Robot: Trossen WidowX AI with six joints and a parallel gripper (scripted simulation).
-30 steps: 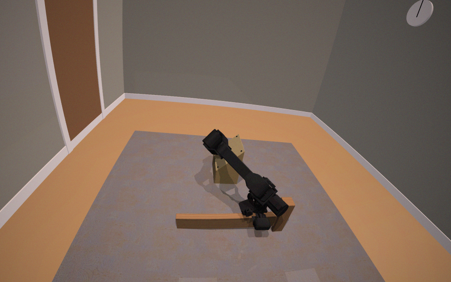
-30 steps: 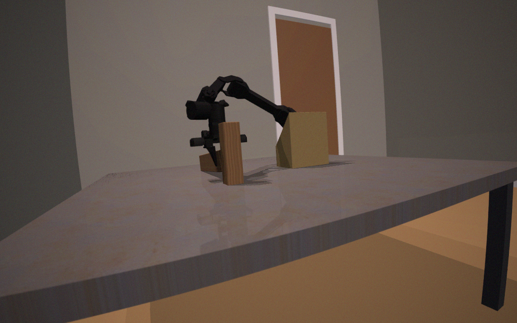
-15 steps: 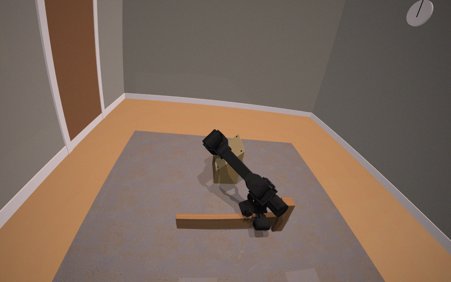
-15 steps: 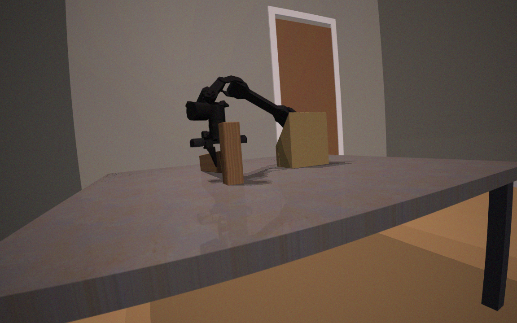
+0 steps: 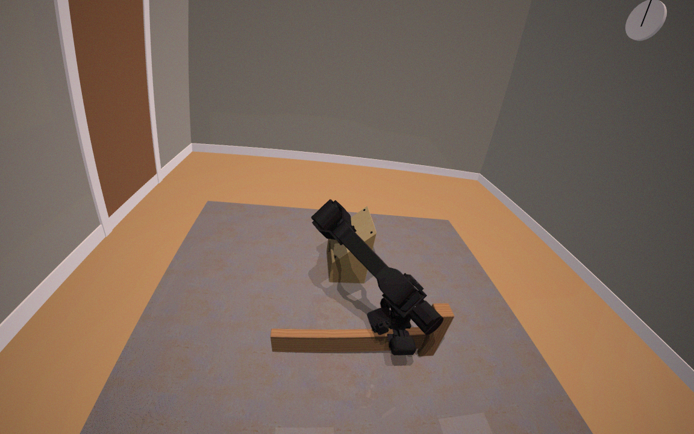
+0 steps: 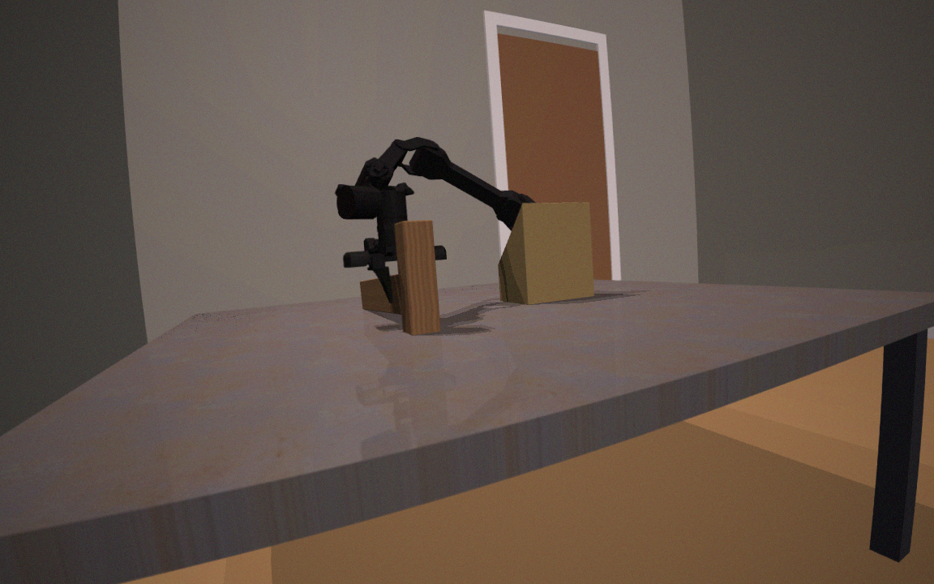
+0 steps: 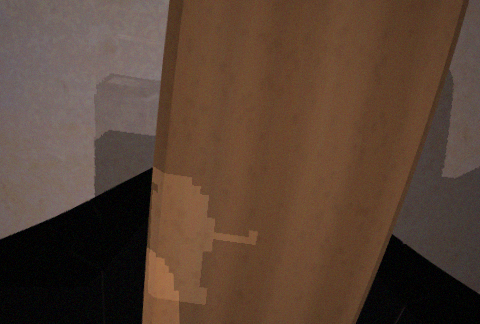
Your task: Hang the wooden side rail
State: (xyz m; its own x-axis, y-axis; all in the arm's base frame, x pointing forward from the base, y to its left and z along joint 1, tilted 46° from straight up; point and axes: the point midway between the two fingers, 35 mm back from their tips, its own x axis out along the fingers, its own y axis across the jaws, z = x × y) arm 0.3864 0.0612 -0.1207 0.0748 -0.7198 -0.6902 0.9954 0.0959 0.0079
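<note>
Right now the headboard post is 1 cm behind my gripper tip, 12 cm to the left of it and 5 cm above it.
</note>
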